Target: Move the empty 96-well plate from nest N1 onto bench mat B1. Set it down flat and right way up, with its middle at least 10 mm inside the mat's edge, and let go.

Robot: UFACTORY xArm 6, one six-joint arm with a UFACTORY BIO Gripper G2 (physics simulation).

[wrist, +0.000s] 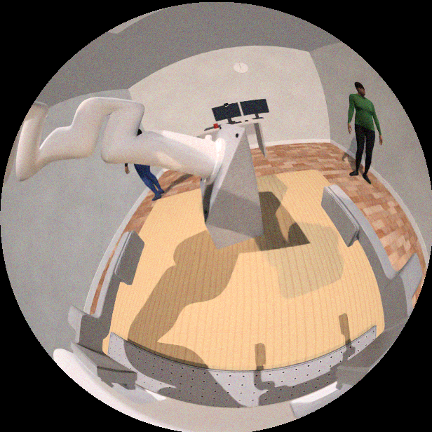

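My gripper [236, 236] is open, with nothing between its fingers. One grey finger pad shows at the left and the other at the right of the wrist view, standing wide apart. The empty 96-well plate, nest N1 and bench mat B1 do not show in the wrist view, so the gripper's place relative to them cannot be told.
The robot's white arm [180, 150] and its grey base [235, 200] stand on the wooden surface [300, 320]. A perforated metal strip [234, 386] crosses the bottom. A desk with two monitors [254, 107] and two people [366, 115] [146, 177] are farther off.
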